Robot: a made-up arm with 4 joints.
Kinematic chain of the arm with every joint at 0, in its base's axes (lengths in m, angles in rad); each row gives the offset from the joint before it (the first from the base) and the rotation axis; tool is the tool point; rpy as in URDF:
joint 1: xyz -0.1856 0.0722 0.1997 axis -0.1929 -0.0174 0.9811
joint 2: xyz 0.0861 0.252 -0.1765 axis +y
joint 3: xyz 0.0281 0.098 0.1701 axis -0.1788 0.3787 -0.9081
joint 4: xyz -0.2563 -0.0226 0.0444 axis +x
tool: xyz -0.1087 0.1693 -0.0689 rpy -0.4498 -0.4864 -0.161
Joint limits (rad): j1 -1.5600..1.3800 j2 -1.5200..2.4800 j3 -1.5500..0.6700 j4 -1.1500..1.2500
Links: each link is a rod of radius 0.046 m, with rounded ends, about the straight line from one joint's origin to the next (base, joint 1, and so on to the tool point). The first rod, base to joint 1, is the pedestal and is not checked.
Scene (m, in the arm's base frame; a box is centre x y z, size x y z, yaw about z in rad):
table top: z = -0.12
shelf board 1: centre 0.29 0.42 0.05 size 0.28 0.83 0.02 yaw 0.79
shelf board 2: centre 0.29 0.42 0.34 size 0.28 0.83 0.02 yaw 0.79
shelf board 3: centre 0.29 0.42 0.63 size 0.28 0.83 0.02 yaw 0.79
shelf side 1: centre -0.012 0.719 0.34 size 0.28 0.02 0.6 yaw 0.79
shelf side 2: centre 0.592 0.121 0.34 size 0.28 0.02 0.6 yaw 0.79
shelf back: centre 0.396 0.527 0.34 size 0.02 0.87 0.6 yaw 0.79
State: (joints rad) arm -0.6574 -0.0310 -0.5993 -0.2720
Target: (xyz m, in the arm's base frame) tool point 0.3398 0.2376 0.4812
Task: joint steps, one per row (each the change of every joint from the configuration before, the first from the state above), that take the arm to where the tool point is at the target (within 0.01 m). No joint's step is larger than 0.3 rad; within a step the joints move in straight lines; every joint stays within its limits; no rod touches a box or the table.
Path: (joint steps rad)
1: -0.1890 0.2701 0.0789 -0.0332
2: -0.1891 0.2701 0.0789 -0.0333
3: -0.1890 0.2700 0.0789 -0.0332
4: -0.0150 -0.0739 0.2050 0.2621
5: -0.0149 -0.0740 0.2051 0.2621
6: -0.0150 -0.0740 0.2051 0.2622

